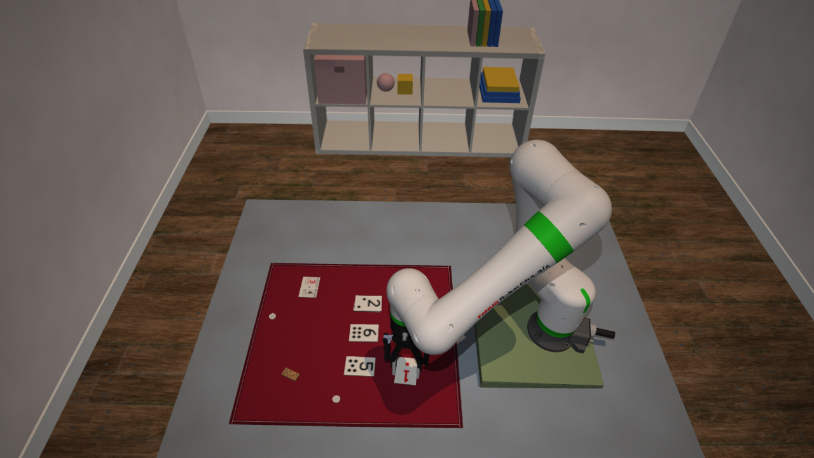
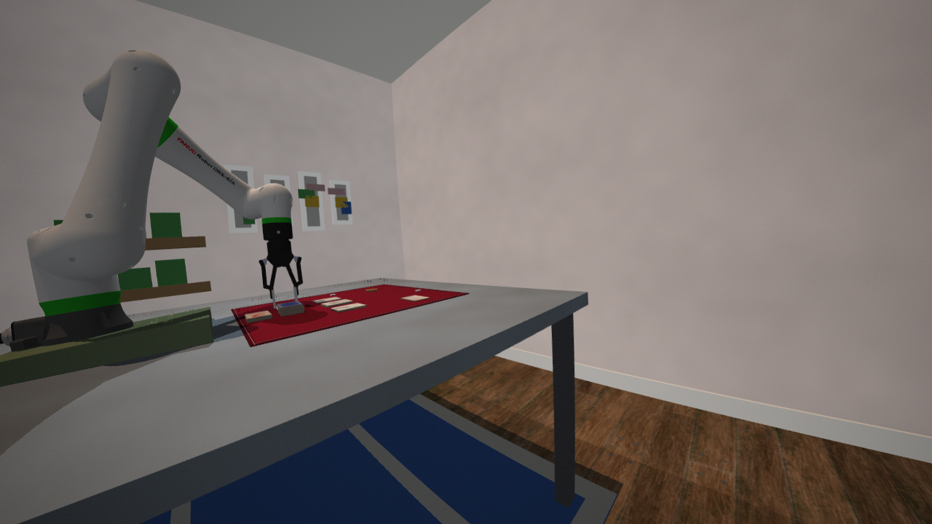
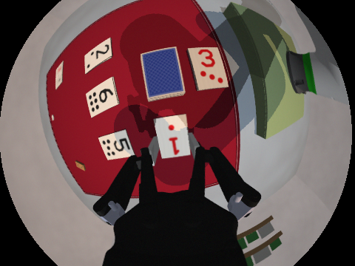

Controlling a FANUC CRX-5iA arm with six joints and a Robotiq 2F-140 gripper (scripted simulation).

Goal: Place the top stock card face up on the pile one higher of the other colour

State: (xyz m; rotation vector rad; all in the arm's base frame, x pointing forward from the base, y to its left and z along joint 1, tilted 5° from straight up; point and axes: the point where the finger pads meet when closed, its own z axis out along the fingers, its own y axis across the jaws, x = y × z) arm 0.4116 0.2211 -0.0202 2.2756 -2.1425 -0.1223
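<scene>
Now: hand 16 cm short of the black 6 card, 11 cm to the left of it and 3 cm above it. Round my hand: red 3 card: 15 cm to the right, 7 cm behind, 2 cm below; red card cloth: 19 cm ahead, 10 cm to the right, 4 cm below; black 5 card: 14 cm ahead, 3 cm below, 1 cm to the left.
</scene>
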